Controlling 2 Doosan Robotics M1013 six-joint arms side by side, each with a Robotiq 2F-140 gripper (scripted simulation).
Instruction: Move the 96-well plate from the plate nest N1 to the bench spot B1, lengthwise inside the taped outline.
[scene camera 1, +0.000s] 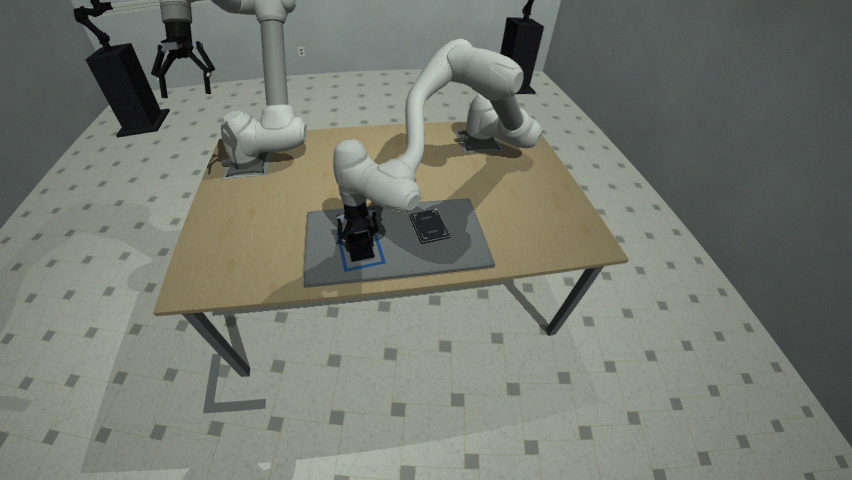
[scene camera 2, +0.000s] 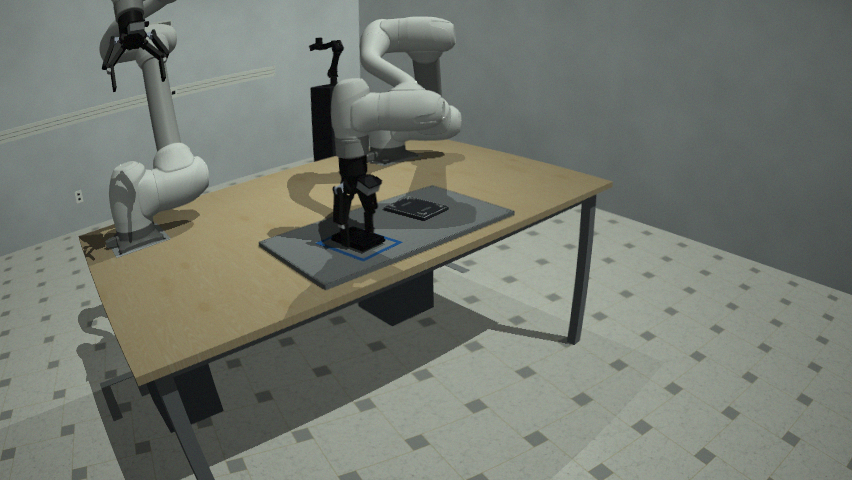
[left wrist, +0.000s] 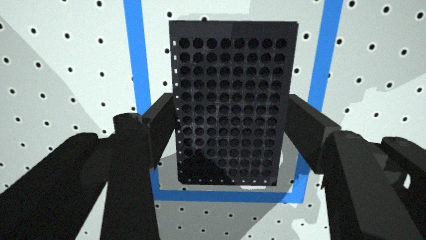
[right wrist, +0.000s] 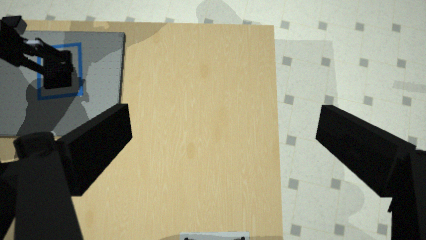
I see my left gripper (scene camera 2: 357, 240), my right gripper (scene camera 1: 186, 95) and a black 96-well plate (left wrist: 218, 105).
The black 96-well plate shows as well in the right wrist view (right wrist: 54, 76). My left gripper shows as well in the left wrist view (left wrist: 228, 109). My right gripper also shows in scene camera 2 (scene camera 2: 139, 84) and in the right wrist view (right wrist: 224, 121).
